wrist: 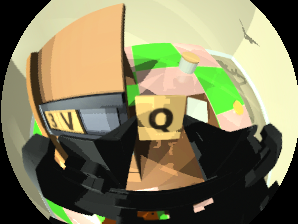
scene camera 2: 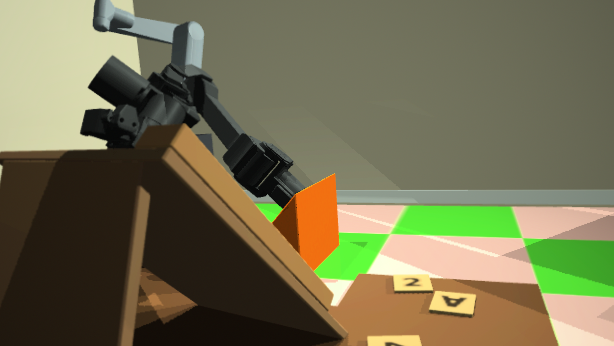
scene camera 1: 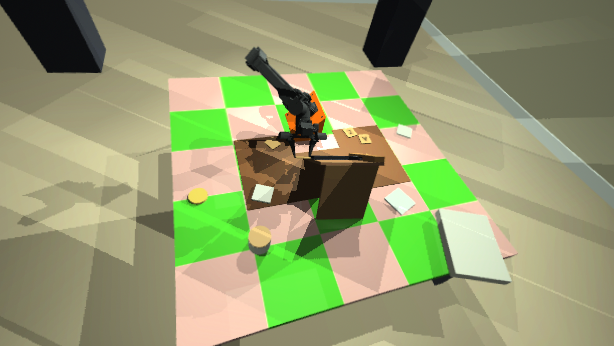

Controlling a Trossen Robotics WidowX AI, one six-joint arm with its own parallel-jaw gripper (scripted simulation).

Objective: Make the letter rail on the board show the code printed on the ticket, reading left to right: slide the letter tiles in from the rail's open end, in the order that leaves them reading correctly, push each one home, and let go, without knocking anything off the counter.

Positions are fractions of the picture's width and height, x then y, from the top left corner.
Labels:
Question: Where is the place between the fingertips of my gripper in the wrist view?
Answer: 0.54, 0.53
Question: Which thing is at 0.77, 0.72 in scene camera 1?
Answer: A white slab.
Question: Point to a sloped wooden board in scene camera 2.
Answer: At 0.14, 0.64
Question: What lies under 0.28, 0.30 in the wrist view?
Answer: A sloped wooden board.

